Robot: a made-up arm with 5 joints.
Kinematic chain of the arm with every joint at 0, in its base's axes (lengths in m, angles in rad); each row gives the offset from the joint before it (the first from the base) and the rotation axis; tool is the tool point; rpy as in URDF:
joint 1: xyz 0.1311 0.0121 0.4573 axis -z
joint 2: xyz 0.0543 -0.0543 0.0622 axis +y
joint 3: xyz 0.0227 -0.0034 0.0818 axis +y
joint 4: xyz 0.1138 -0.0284 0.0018 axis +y
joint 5: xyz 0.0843 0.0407 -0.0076 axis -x
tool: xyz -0.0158 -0.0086 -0.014 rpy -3.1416 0 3.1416
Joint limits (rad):
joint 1: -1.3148..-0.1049
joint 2: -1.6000..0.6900
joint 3: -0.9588..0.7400
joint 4: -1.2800..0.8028
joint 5: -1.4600..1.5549
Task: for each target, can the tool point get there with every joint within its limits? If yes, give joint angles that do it. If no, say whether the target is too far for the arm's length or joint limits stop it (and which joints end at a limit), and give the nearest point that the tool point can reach.
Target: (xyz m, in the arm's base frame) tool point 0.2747 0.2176 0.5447
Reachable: yes | joints -1.2095 -0.0433 0.5389 -0.5066 1.1358
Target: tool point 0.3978 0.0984 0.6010
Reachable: yes | joints -0.4482 0.2048 -0.1336 -0.5563 -1.0336
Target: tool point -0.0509 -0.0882 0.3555
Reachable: no: joint limits stop it (at a limit: joint 2, joint 3, joint 4, joint 5) | nearest point -0.0317 -0.0776 0.5564 | short by 0.202 m
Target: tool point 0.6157 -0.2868 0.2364
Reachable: no: too far | nearest point 0.3885 -0.0228 0.4377 | short by 0.402 m
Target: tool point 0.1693 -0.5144 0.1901
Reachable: no: too far | nearest point 0.1441 -0.1734 0.5564 | short by 0.501 m
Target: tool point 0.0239 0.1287 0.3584
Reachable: no: joint limits stop it (at a limit: joint 1, joint 2, joint 3, joint 5) | nearest point 0.1894 0.1068 0.3944 | short by 0.171 m
